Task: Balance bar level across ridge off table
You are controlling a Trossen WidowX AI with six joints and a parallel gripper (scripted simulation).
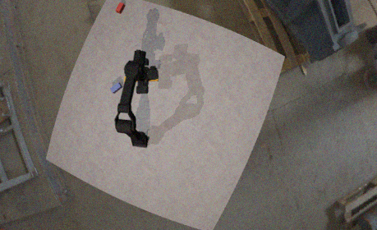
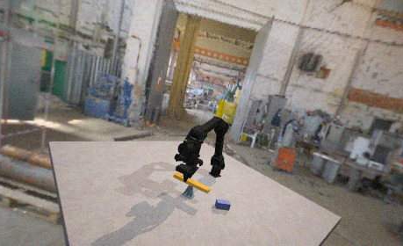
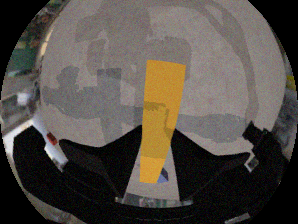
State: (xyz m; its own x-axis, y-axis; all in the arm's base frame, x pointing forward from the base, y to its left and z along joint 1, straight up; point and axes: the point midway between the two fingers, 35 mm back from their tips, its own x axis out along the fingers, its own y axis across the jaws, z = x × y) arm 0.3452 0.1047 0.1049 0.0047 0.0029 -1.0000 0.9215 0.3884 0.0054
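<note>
Now: the yellow bar 30 mm to the left of my gripper tip and 10 mm behind it. The rest, counted from my gripper tip: red block 400 mm to the left, 390 mm ahead, 50 mm below; blue block 170 mm to the left, 110 mm behind, 50 mm below.
</note>
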